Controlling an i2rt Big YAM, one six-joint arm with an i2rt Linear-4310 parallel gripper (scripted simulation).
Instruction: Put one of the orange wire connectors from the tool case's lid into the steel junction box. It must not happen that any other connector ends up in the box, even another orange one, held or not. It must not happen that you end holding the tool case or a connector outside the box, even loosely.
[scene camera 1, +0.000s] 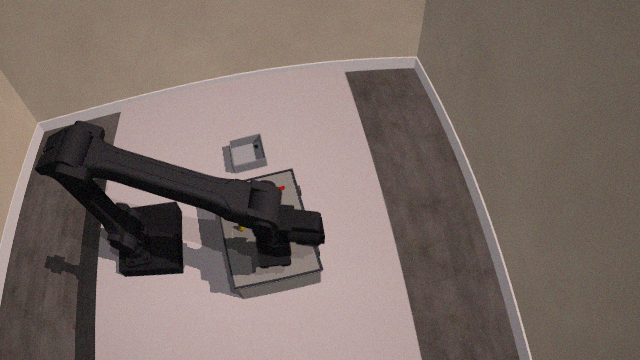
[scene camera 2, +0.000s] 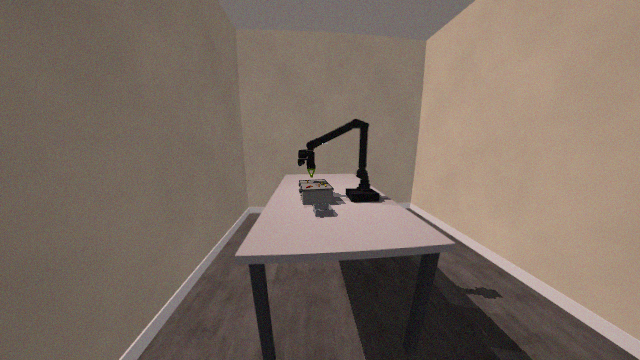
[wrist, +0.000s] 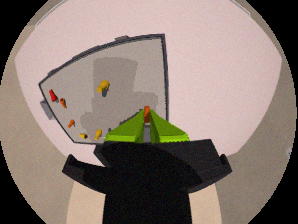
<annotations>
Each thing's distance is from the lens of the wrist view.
my gripper (wrist: 146, 113): 0.13 m
tool case (wrist: 136, 68): 0.14 m
</annotations>
